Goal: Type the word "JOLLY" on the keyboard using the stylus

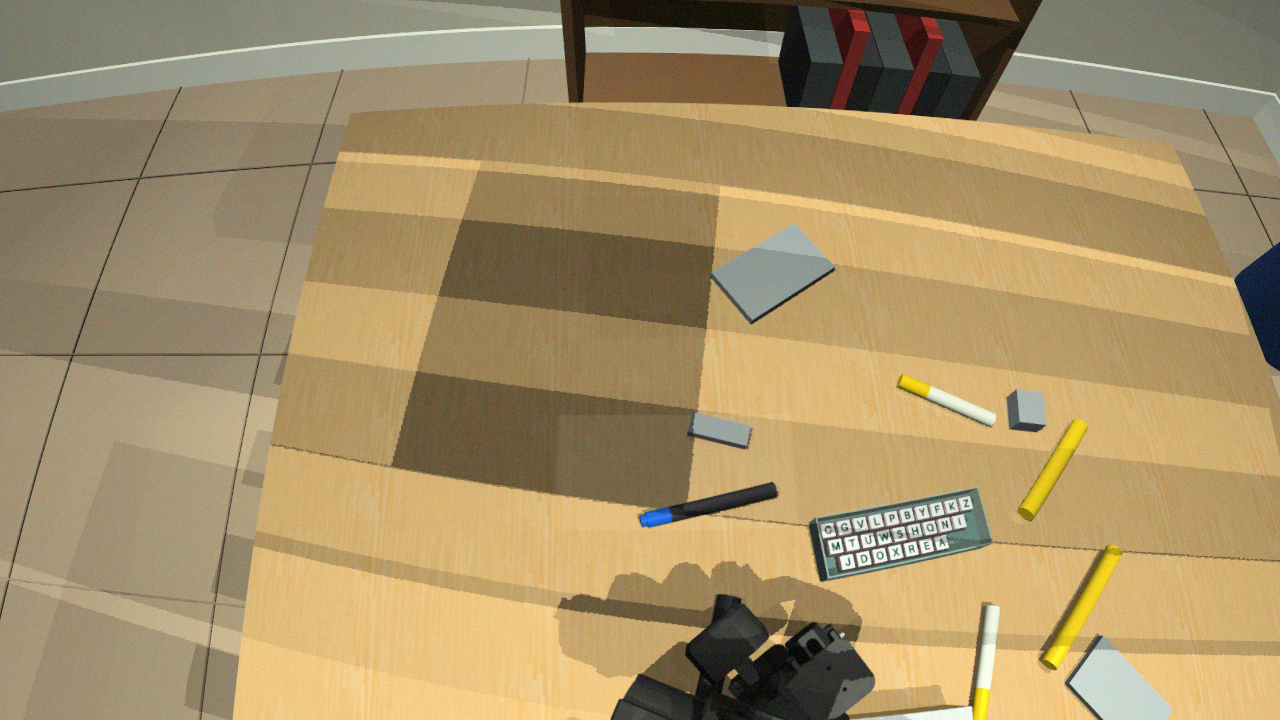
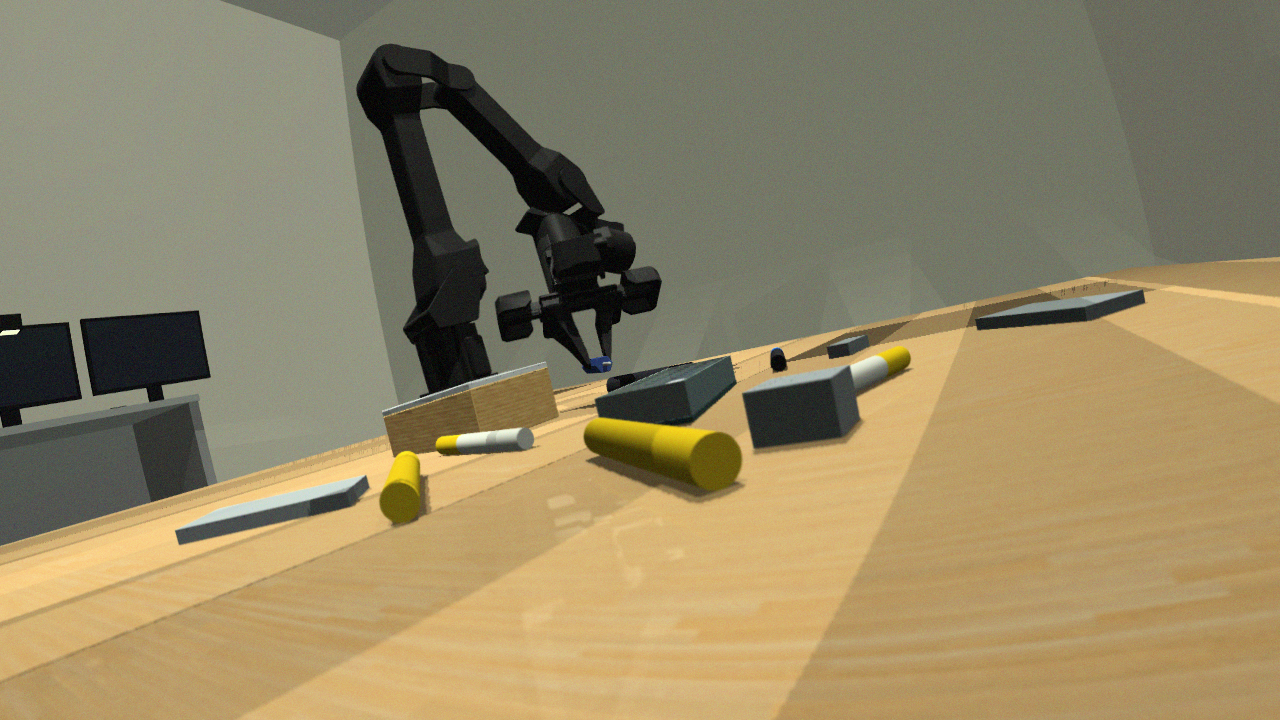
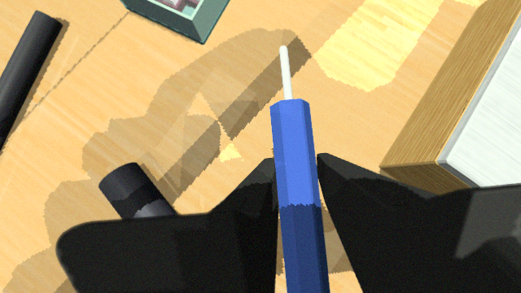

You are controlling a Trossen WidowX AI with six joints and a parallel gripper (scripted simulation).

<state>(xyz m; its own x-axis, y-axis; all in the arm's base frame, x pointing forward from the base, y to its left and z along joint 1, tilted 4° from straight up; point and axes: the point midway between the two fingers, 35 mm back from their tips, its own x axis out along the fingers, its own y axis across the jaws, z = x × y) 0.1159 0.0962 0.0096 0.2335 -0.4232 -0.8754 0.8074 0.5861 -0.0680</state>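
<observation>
The dark cylinder lies 20 mm ahead of my gripper tip, 70 mm to the left of it and 30 mm below it. From my gripper tip the other things lie so: stylus (10 mm ahead, 10 mm to the right); then blue-capped pen (170 mm ahead, 90 mm to the left, 40 mm below); then stylus tip (30 mm ahead, 40 mm to the right).
</observation>
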